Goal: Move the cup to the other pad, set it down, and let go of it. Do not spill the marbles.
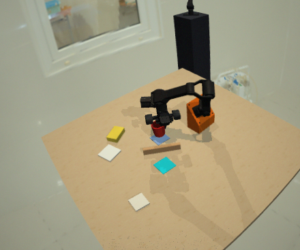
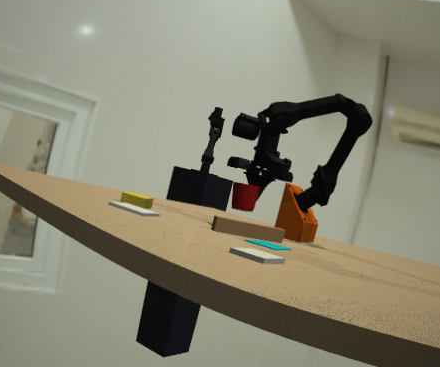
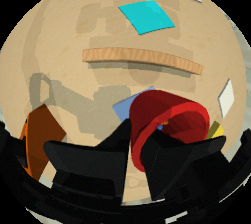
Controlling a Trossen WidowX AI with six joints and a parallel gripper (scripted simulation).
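The cyan pad lies 140 mm to the left of my gripper tip, 120 mm ahead of it and 100 mm below it. Also, from my gripper tip: wooden bar (90 mm below, 60 mm ahead, 50 mm to the left); then red cup (30 mm ahead, 20 mm to the right); then blue pad (100 mm below, 40 mm to the right, 10 mm ahead).
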